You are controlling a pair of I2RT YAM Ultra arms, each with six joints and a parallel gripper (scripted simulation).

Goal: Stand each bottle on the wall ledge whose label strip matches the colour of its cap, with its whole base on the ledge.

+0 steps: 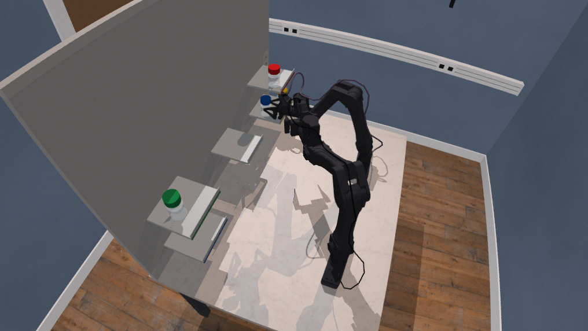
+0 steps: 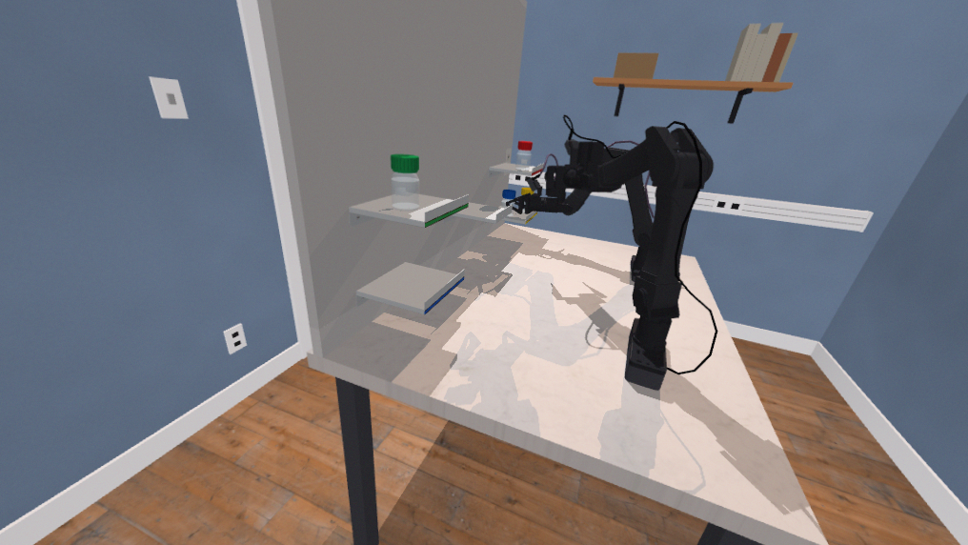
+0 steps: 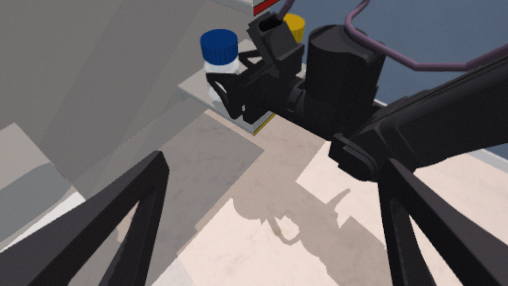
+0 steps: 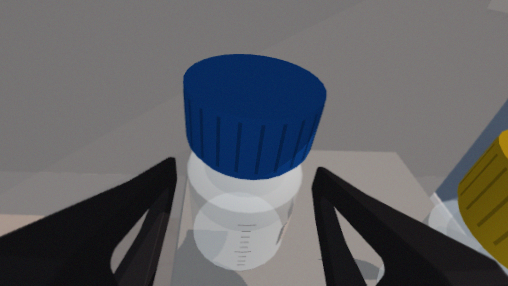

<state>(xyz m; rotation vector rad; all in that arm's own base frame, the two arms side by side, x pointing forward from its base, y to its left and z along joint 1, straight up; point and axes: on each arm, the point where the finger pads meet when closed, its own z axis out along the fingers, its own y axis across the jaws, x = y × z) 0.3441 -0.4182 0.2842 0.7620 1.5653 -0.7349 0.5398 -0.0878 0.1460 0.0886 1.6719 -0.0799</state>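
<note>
Now: right hand 1 cm short of the blue-capped bottle and 1 cm above it. Also, from my right hand: grey wall panel 35 cm to the left, 28 cm above, 11 cm ahead; yellow-capped bottle 10 cm to the right, 4 cm behind, 1 cm below; red-capped bottle 18 cm above, 3 cm behind.
</note>
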